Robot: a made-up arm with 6 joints.
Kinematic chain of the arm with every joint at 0, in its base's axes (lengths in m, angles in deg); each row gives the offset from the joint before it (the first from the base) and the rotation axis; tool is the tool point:
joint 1: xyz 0 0 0.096 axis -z
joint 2: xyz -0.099 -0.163 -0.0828 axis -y
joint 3: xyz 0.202 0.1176 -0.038 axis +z
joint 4: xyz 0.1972 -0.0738 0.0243 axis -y
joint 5: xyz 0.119 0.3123 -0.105 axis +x
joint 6: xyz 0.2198 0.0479 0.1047 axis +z
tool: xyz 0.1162 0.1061 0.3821
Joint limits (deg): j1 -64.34..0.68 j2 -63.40..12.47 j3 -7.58..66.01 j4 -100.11..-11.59 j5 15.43..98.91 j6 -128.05..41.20
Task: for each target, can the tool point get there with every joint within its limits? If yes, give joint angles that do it. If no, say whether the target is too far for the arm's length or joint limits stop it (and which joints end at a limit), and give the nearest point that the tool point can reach.
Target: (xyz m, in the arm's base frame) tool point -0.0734 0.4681 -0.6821
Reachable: yes | joints -53.44 -57.67 44.32 -20.00 51.19 -69.90
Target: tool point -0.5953 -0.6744 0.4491
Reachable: no: joint limits stop it (at a limit: joint 2, joint 3, joint 4, joint 5) | nearest point -0.3078 -0.3487 -0.1620 | short by 0.750 m
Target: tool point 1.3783 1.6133 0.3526
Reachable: no: too far | nearest point 0.6072 0.7108 0.1712 | short by 1.201 m
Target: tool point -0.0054 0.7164 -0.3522
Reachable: yes | joints -58.41 -19.48 51.16 -25.26 64.14 -51.54
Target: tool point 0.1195 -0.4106 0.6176
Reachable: no: joint limits stop it (at a limit: joint 1, joint 2, joint 3, joint 4, joint 6) | nearest point 0.6230 -0.2449 0.3757 | short by 0.583 m
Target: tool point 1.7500 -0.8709 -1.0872
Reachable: no: too far | nearest point 0.7228 -0.2119 -0.4746 | short by 1.366 m
